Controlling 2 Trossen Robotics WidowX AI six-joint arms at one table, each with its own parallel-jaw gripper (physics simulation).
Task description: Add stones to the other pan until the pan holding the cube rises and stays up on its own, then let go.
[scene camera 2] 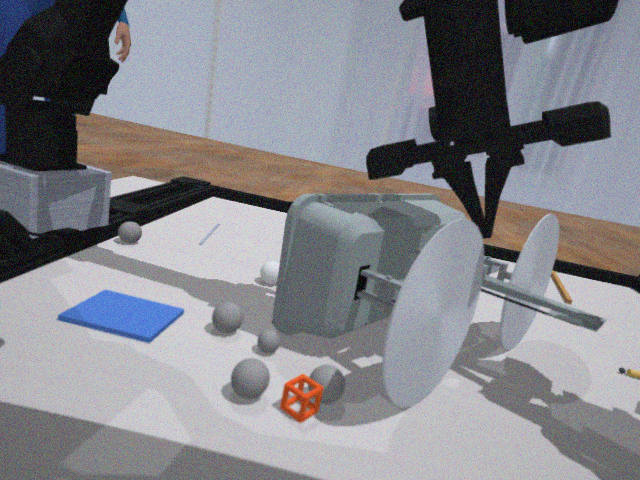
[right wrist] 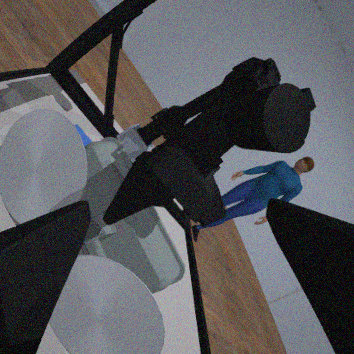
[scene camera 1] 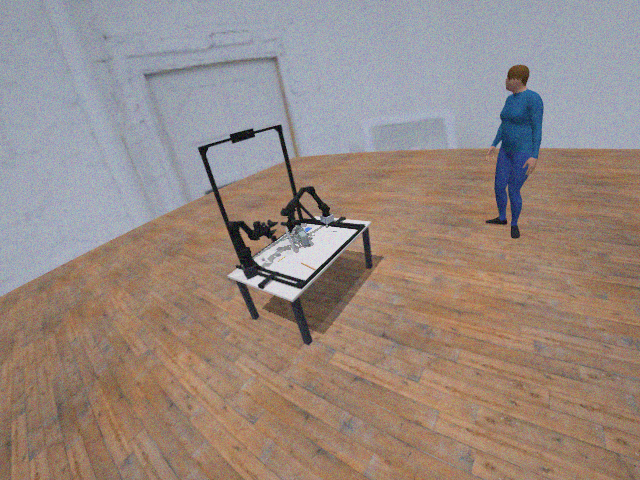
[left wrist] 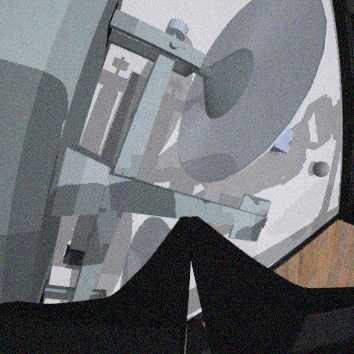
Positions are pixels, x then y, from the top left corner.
A blue flat pad [scene camera 2: 112, 312] sits on the table. An orange wire cube [scene camera 2: 289, 386] rests on the table.
